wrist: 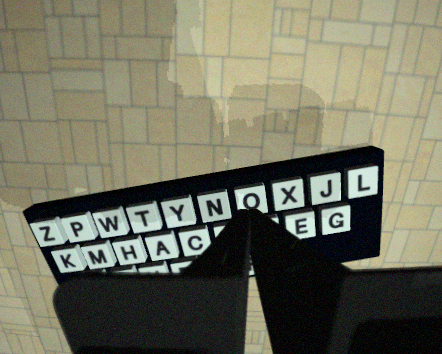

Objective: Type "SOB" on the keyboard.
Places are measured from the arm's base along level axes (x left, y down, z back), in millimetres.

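Where they show: gripper, fingertip midpoint: (247,218).
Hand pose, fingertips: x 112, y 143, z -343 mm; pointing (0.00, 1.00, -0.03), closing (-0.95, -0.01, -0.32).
Observation:
Each offset is from my fingertips to the centre of the thing. "pt": to the spot under its first point. Level surfaces: height alone.
The dark keyboard {pt dy +31, dx -87, dz +11 mm} (367,245) with white letter keys lies tilted across the lower half of the wrist view. My gripper (247,218) is shut and empty, its dark fingertips together at the lower edge of the O key {dy +29, dx -5, dz +2 mm} (251,192) in the top row. The tips cover the lower part of that key; I cannot tell whether they touch or press it. The N key {dy +29, dx +13, dz +11 mm} (214,206) is left of it and the X key {dy +29, dx -24, dz -7 mm} (288,195) right of it. The bottom row is mostly hidden behind the gripper, and the letters S and B do not show.
The top row runs from the Z key {dy +29, dx +105, dz +59 mm} (47,233) to the L key {dy +29, dx -61, dz -27 mm} (363,183). In the middle row, the C key {dy +29, dx +17, dz +37 mm} (195,243) and E key {dy +29, dx -38, dz +9 mm} (301,226) stand on either side of the fingers. Tan tiled surface {dy +42 mm} (150,75) with shadows surrounds the keyboard.

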